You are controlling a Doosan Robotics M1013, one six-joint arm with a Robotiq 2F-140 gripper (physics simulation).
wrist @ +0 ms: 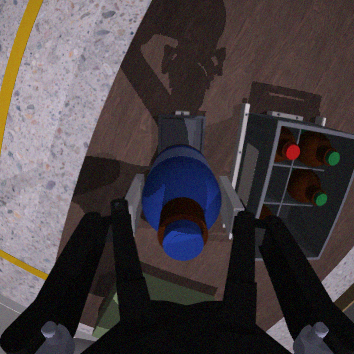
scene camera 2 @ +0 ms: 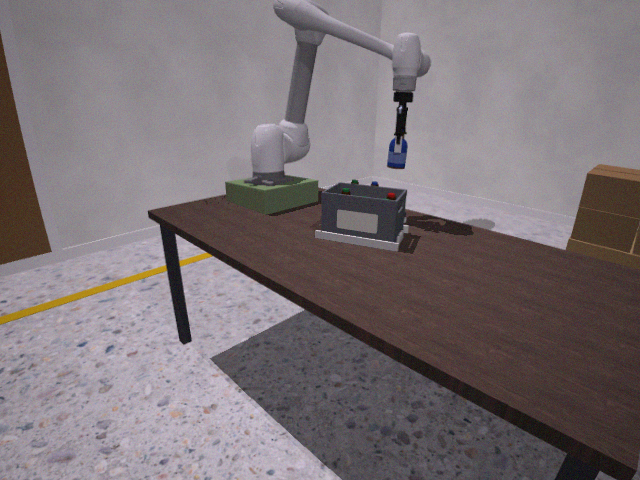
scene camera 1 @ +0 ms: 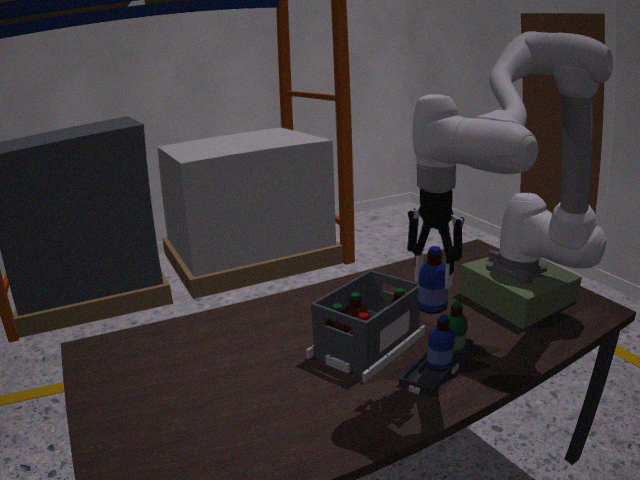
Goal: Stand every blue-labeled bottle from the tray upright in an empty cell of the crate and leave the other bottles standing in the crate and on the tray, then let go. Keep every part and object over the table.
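Frame: origin at the arm's base, x left, y back, z up, level; metres.
Where they show: gripper, fingertip midpoint: [wrist: 180, 186] [scene camera 2: 398, 151] [scene camera 1: 433, 283]; arm's base, origin of the base link: [scene camera 2: 269, 181] [scene camera 1: 517, 269].
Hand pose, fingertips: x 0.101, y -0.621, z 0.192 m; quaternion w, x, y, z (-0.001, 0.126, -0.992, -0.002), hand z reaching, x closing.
Note:
Things, the pixels of their top centre, and the offset from my fingertips. "spot": a spot on its surface instead. Level surfaces: height alone.
- second blue bottle, middle of its top: [scene camera 1: 443, 316] dz -0.137, dx -0.025, dy +0.088 m
- small dark tray, surface spot: [wrist: 172, 131] [scene camera 1: 428, 383] spot: dz -0.291, dx +0.017, dy -0.004 m
- green bottle, middle of its top: [scene camera 1: 457, 303] dz -0.137, dx -0.045, dy +0.174 m
- grey crate, middle of its top: [wrist: 263, 202] [scene camera 1: 394, 301] [scene camera 2: 370, 186] dz -0.121, dx -0.163, dy +0.040 m
- brown table, its level: dz -0.297 m
My gripper [scene camera 1: 433, 277] [scene camera 2: 398, 146] [wrist: 180, 186] is shut on a blue-capped, blue-labeled bottle [scene camera 1: 432, 298] [scene camera 2: 397, 159] [wrist: 175, 172], upright in the air above the crate's height and beside it. A second blue bottle [scene camera 1: 440, 347] stands upright on the small dark tray [scene camera 1: 419, 380] [wrist: 172, 131], with a green bottle [scene camera 1: 458, 325] behind it. The held bottle hides both in the wrist view. The grey crate [scene camera 1: 338, 338] [scene camera 2: 330, 219] [wrist: 260, 135] holds several brown bottles, one with a red cap [scene camera 1: 363, 315] [scene camera 2: 391, 196] [wrist: 292, 151], others with green caps. In the wrist view, the middle cell nearest the tray looks empty.
White rails [scene camera 1: 395, 352] [scene camera 2: 356, 239] [wrist: 240, 150] run around the crate's base on the brown table [scene camera 1: 206, 387] [scene camera 2: 465, 310]. The green base block [scene camera 1: 516, 294] [scene camera 2: 271, 195] under the arm stands at the table's end. The table edge runs past the tray.

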